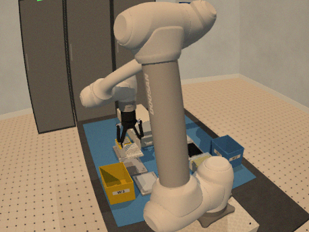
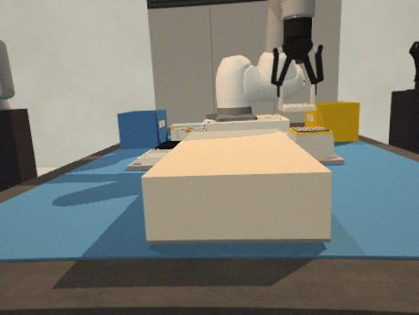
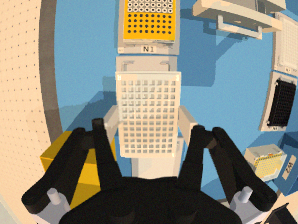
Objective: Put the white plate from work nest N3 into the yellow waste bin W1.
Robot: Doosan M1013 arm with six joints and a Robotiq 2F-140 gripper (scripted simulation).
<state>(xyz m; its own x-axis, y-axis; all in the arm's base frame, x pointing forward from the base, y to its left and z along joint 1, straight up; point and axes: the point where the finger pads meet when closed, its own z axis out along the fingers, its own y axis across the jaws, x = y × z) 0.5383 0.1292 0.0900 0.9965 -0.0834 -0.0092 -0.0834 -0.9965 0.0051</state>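
Right now my hand is 16 cm to the right of the yellow bin W1, 16 cm past it and 11 cm above it. From my hand the other things lie so: white plate: 2 cm below; flat tray: 18 cm behind, 13 cm below, 1 cm to the right; yellow well plate: 16 cm ahead, 9 cm below, 2 cm to the right.
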